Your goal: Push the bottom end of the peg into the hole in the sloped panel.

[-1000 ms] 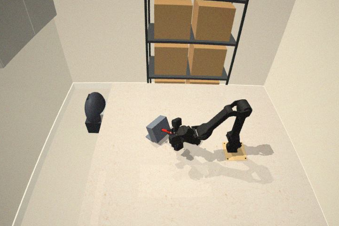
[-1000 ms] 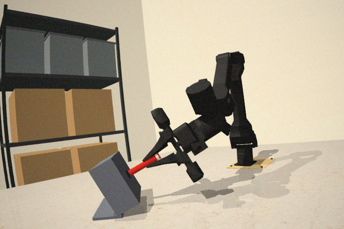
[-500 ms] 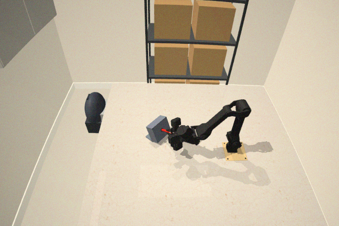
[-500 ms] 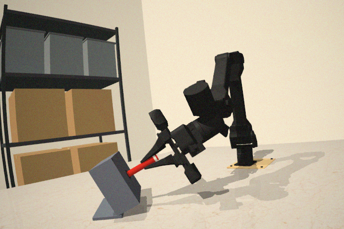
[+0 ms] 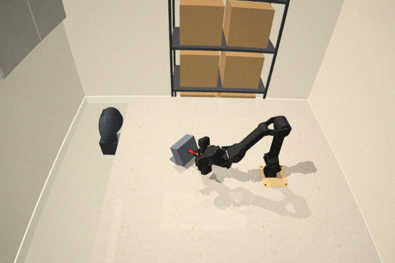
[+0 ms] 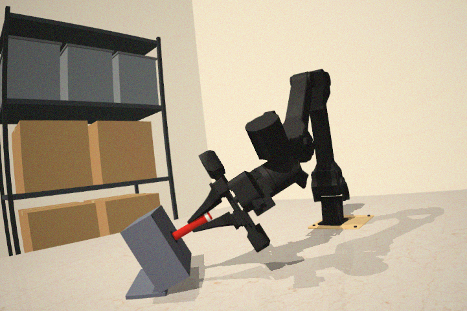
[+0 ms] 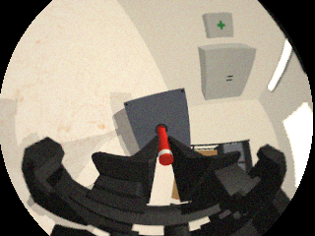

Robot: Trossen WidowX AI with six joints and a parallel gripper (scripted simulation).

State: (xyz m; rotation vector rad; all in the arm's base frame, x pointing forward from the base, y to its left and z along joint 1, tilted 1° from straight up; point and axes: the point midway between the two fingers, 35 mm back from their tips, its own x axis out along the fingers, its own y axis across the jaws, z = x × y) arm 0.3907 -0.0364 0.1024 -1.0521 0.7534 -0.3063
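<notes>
Now: gripper tip 4 cm short of the grey sloped panel, 4 cm to the left of it and 2 cm above it. Also, from my gripper tip: red peg 1 cm behind, 1 cm to the left, 1 cm above.
</notes>
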